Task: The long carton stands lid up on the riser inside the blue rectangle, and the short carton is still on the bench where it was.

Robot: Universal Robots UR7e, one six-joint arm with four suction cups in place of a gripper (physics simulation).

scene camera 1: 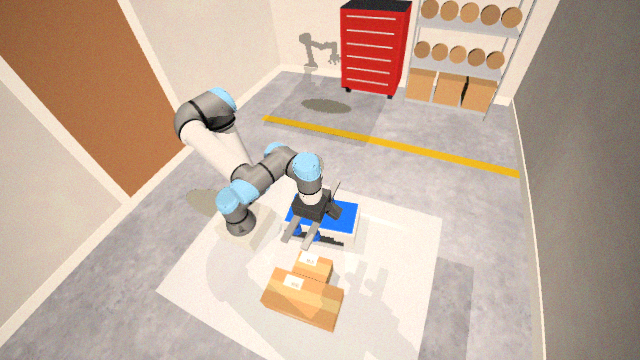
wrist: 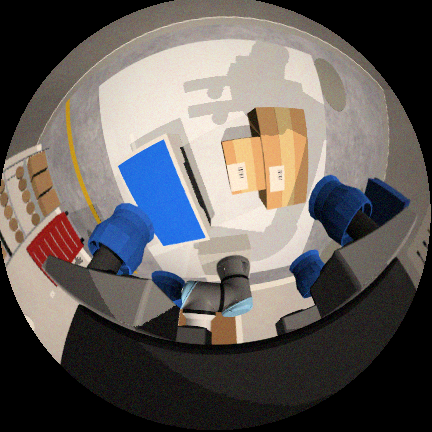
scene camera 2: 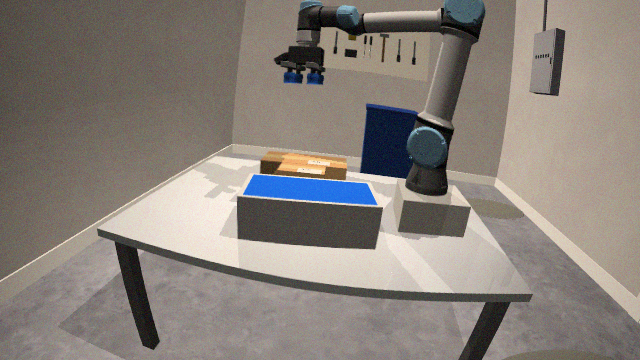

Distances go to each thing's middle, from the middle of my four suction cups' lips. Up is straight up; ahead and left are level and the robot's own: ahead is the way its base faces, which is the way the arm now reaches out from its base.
Labels:
Now: the short carton [scene camera 1: 312, 266] 10 mm behind my suction cup, 70 mm to the right of it and 360 mm below it. From my suction cup the other things lie so: riser [scene camera 2: 303, 211] (70 mm behind, 200 mm to the left, 350 mm below); long carton [scene camera 1: 316, 303] (200 mm to the right, 360 mm below).

